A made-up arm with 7 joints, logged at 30 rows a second.
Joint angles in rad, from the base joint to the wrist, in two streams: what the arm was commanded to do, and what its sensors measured. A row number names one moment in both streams.
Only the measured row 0 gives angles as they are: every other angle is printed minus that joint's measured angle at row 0.
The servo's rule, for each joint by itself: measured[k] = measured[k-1] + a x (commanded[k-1-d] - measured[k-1]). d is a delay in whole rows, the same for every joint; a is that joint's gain. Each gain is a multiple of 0.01, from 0.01 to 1. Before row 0 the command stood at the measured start. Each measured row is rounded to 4 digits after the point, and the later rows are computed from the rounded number. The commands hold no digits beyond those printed.
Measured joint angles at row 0:
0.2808 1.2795 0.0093 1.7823 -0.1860 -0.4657 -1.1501
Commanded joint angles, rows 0 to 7:
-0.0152 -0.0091 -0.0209 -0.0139 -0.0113 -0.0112 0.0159
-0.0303 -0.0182 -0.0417 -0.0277 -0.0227 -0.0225 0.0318
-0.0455 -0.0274 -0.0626 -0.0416 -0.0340 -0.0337 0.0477
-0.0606 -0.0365 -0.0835 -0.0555 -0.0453 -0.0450 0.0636
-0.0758 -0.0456 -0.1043 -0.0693 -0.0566 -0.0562 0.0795
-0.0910 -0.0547 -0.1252 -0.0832 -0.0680 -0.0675 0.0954
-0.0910 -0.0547 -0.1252 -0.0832 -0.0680 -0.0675 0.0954
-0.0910 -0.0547 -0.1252 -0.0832 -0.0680 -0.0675 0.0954
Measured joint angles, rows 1 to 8:
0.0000 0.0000 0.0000 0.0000 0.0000 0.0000 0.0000
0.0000 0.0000 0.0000 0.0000 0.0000 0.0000 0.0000
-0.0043 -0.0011 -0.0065 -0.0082 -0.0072 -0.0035 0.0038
-0.0116 -0.0032 -0.0174 -0.0197 -0.0171 -0.0094 0.0105
-0.0211 -0.0061 -0.0314 -0.0326 -0.0279 -0.0169 0.0194
-0.0322 -0.0097 -0.0476 -0.0461 -0.0390 -0.0256 0.0300
-0.0444 -0.0140 -0.0652 -0.0598 -0.0503 -0.0351 0.0419
-0.0574 -0.0189 -0.0838 -0.0736 -0.0616 -0.0451 0.0547
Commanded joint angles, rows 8 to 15:
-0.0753 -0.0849 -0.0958 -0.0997 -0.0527 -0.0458 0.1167
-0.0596 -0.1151 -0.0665 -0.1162 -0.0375 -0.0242 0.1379
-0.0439 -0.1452 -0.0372 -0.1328 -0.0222 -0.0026 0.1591
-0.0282 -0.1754 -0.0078 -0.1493 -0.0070 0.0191 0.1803
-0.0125 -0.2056 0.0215 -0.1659 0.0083 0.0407 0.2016
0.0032 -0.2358 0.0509 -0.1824 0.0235 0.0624 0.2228
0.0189 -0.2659 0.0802 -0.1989 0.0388 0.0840 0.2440
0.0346 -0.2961 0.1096 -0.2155 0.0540 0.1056 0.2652
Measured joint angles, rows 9 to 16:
-0.0668 -0.0232 -0.0966 -0.0793 -0.0657 -0.0520 0.0645
-0.0736 -0.0270 -0.1055 -0.0816 -0.0672 -0.0568 0.0719
-0.0741 -0.0339 -0.1025 -0.0923 -0.0579 -0.0534 0.0827
-0.0700 -0.0436 -0.0913 -0.1064 -0.0448 -0.0443 0.0959
-0.0627 -0.0558 -0.0745 -0.1220 -0.0303 -0.0314 0.1111
-0.0530 -0.0702 -0.0538 -0.1381 -0.0154 -0.0157 0.1277
-0.0417 -0.0864 -0.0305 -0.1545 -0.0002 0.0018 0.1454
-0.0291 -0.1043 -0.0053 -0.1710 0.0150 0.0206 0.1640

